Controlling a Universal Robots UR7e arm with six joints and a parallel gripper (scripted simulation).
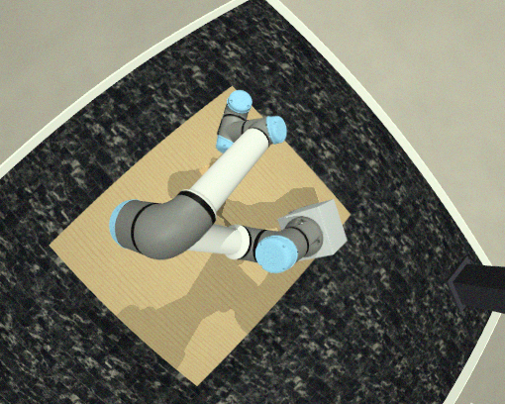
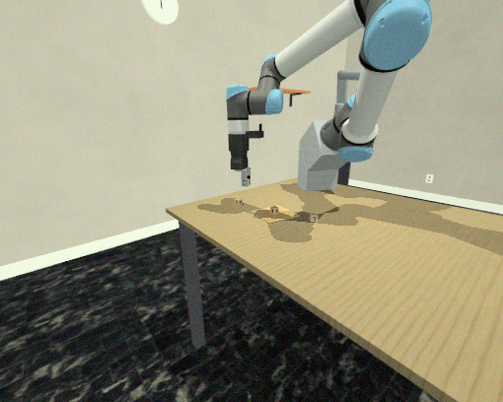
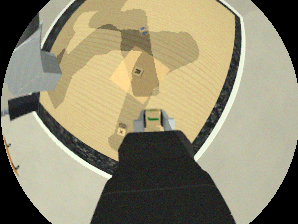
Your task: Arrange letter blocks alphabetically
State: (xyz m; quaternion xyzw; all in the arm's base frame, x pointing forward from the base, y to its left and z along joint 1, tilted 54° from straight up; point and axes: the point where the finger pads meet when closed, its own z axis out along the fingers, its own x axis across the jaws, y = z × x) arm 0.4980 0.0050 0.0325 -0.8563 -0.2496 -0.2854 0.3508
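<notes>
Now: hand 10 cm past the mat, 6 cm to the right of it and 13 cm above it.
</notes>
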